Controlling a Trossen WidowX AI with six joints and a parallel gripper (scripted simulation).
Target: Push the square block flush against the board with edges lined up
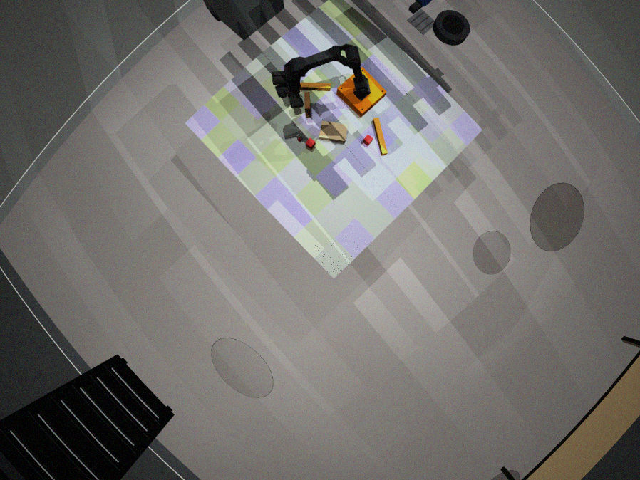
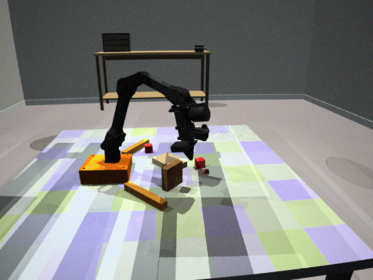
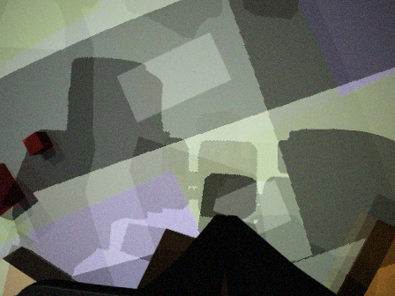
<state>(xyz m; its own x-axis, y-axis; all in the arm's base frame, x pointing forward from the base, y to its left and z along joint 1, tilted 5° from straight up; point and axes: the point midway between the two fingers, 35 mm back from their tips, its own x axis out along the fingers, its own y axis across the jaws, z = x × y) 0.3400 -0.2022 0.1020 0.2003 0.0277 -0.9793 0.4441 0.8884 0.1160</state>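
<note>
Right now my gripper tip is 7 cm past the brown square block, 4 cm to the right of it and 8 cm above it. Also, from my gripper tip: pale flat board (8 cm behind, 25 cm to the left, 12 cm below); then tiny red piece (9 cm ahead, 14 cm to the left, 13 cm below).
</note>
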